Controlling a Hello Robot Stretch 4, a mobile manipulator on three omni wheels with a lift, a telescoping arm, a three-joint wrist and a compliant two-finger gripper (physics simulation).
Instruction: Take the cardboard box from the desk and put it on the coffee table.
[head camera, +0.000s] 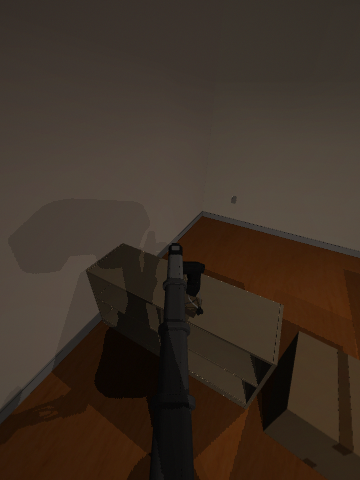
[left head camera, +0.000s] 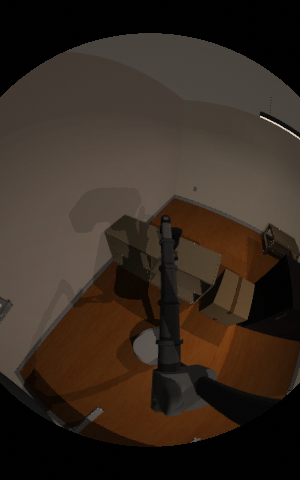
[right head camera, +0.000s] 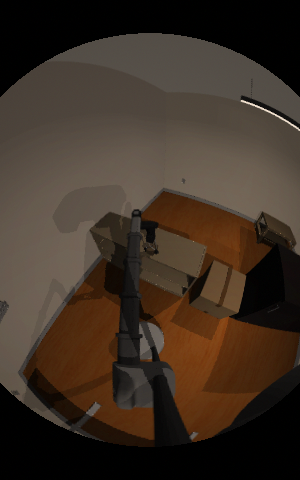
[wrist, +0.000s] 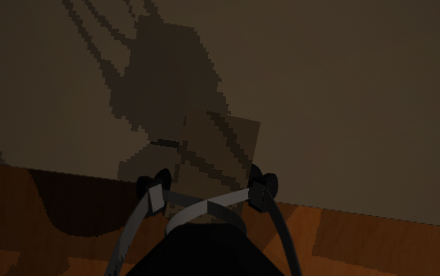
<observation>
large taped carton: head camera 306, 414; left head camera 228, 301; right head camera 219, 291
same spot on wall: (right head camera: 89, 139) = (head camera: 91, 109)
</observation>
